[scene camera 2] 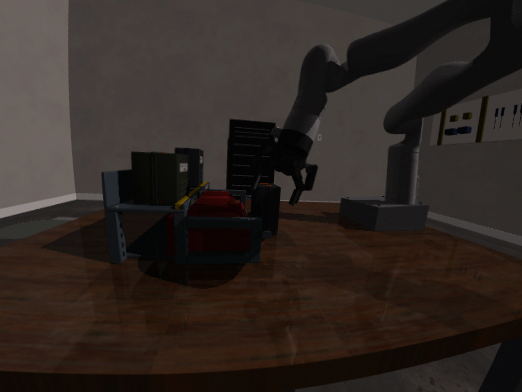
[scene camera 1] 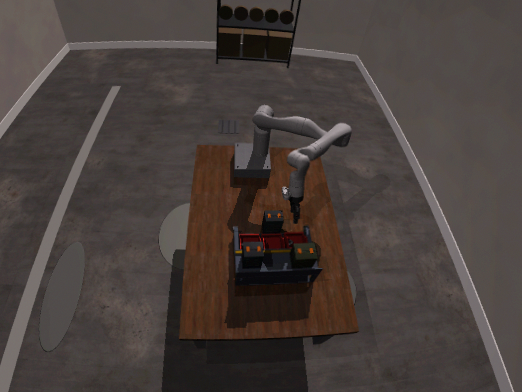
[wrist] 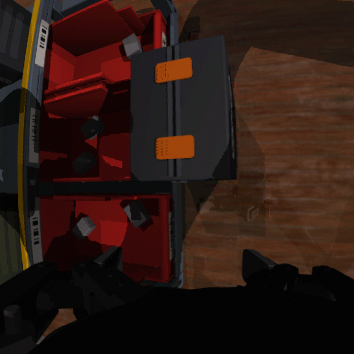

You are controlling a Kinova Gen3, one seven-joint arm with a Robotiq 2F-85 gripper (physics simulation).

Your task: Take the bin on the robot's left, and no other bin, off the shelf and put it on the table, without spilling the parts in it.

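Frame: origin at the arm's base, x ahead, y left, z up, level; metres.
Where they show: gripper, fingertip midpoint: (scene camera 2: 272,197) (scene camera 1: 293,217) (wrist: 182,262); arm's base, origin of the base link: (scene camera 2: 399,202) (scene camera 1: 260,151).
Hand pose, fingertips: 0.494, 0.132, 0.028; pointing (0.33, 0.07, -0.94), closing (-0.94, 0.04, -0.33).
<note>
Things, the pixels of their top centre, and the offset from my fingertips, as dx, dy, dz. Level surfaces: height alone.
- table, its level: dz -0.113
- dark case with orange latches, middle of its top: (wrist: 172,106) (scene camera 2: 265,184) (scene camera 1: 274,215) -0.001, -0.103, +0.019
- middle bin, middle of its top: (wrist: 74,134) (scene camera 2: 216,200) (scene camera 1: 274,244) +0.133, -0.109, -0.032
- red bin, middle of its top: (wrist: 79,42) (scene camera 2: 218,193) (scene camera 1: 250,245) +0.134, -0.221, -0.032
- dark case, middle of its top: (scene camera 2: 190,149) (scene camera 1: 253,249) +0.228, -0.226, +0.109
- greenish case, middle of its top: (scene camera 2: 163,153) (scene camera 1: 305,251) +0.230, +0.005, +0.084
The red bin on the robot's left (scene camera 1: 298,237) (scene camera 2: 219,241) (wrist: 107,235) sits in the end bay of the grey-blue shelf (scene camera 1: 275,276) (scene camera 2: 220,223) (wrist: 100,188). Two grey block parts (wrist: 84,226) (wrist: 136,213) show inside it, one lighter than the other. My gripper (scene camera 1: 296,219) (scene camera 2: 277,189) (wrist: 182,262) is open and empty, above the shelf's robot-side edge. In the wrist view, one finger is over the bin's near part and the other is over the table (scene camera 1: 210,280) (scene camera 2: 350,310) (wrist: 300,165) beyond its front wall. The bin's nearest corner is partly hidden by the gripper.
A dark case with orange latches (scene camera 1: 273,222) (scene camera 2: 265,210) (wrist: 207,110) stands at the shelf's robot side, before the middle bin (wrist: 65,145). Another red bin (wrist: 85,35) is beyond. A dark case (scene camera 1: 252,256) and a greenish case (scene camera 1: 303,256) (scene camera 2: 167,179) stand on the upper deck.
</note>
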